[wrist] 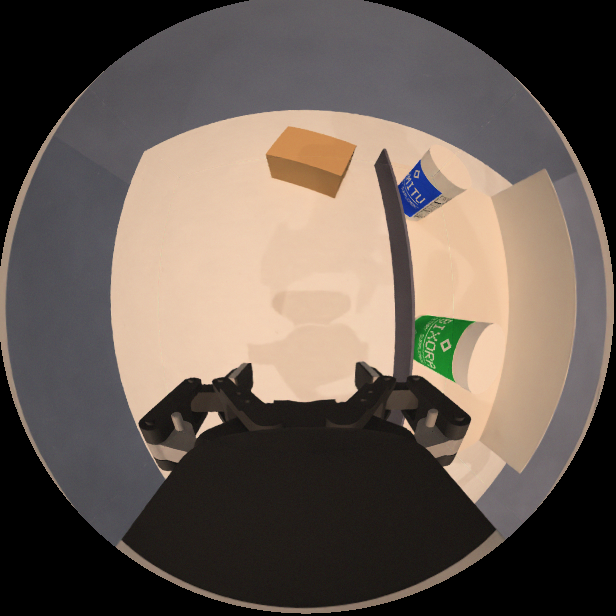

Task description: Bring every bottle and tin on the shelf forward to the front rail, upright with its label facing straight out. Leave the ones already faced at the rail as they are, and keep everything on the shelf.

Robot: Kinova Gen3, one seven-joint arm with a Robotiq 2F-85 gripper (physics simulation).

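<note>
In the wrist view a dark front rail (400,264) runs as a thin curved bar from top to bottom, right of centre. Beyond it, on the shelf board, stand two white containers: one with a blue label (428,185) near the top and one with a green label (451,350) lower down. Both sit close to the rail with their labels turned towards it. My gripper (304,376) is open and empty at the bottom of the view, on the near side of the rail, left of the green-labelled container and not touching it.
An orange-brown box (311,160) lies on the pale surface at the top, left of the rail. The shelf's pale back wall (537,321) stands at the right behind the containers. Grey walls surround the pale area.
</note>
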